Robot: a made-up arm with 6 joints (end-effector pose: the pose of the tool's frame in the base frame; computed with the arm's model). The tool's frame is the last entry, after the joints. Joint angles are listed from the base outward.
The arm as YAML. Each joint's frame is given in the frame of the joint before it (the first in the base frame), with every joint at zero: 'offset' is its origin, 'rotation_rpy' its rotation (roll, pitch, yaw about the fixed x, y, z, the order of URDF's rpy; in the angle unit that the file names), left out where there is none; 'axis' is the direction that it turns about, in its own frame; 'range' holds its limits. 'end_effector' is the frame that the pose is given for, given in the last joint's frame.
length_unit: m
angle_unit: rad
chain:
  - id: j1
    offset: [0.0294, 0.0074, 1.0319]
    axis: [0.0, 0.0, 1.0]
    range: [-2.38, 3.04]
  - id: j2
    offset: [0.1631, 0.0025, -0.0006]
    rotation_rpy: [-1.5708, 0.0, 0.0]
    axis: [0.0, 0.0, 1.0]
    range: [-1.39, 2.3]
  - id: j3
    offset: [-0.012, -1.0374, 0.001]
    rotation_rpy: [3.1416, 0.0, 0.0]
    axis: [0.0, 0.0, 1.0]
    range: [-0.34, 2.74]
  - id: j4
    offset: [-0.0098, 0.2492, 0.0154]
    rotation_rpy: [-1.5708, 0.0, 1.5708]
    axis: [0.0, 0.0, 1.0]
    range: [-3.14, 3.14]
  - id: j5
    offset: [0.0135, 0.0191, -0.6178]
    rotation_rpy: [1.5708, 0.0, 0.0]
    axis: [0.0, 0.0, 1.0]
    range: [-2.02, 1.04]
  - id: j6
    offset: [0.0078, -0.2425, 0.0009]
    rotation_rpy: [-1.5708, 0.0, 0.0]
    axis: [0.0, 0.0, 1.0]
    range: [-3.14, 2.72]
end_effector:
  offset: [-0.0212, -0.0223, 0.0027]
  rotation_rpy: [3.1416, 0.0, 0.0]
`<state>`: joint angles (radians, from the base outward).
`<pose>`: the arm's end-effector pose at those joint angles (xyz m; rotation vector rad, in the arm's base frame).
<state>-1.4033 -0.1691 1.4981 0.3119 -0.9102 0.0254</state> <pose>-0.0707 0.1633 2.7861 0.5668 -0.6832 1.3297</pose>
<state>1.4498 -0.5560 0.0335 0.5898 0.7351 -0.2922</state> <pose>-0.0428 0.0741 2.6666 0.0508 -0.5748 -1.7519</pose>
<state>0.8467 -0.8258 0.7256 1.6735 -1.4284 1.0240</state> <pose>-0.3792 -0.8036 2.3889 1.5028 0.1656 1.0395</pose>
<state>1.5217 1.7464 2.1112 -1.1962 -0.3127 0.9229</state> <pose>0.0939 1.8994 1.3674 -0.9561 -1.0212 -0.9562</pose>
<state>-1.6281 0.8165 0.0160 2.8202 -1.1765 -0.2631</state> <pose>-0.1504 -1.6964 1.5753 1.2497 0.4563 -1.2448</pose>
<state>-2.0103 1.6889 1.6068 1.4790 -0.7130 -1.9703</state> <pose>-0.9582 -1.7317 1.0454 0.0003 -1.7317 0.6182</pose>
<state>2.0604 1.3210 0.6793 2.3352 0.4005 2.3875</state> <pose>-0.9316 1.6468 0.9214 -2.3980 -0.7905 0.5364</pose>
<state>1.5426 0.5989 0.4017 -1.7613 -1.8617 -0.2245</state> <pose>-0.1288 1.3193 2.0773 -1.1965 -1.0440 1.7783</pose>
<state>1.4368 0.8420 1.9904 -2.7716 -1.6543 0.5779</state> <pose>0.0501 0.7672 2.4561 0.8583 -0.9491 0.5407</pose>
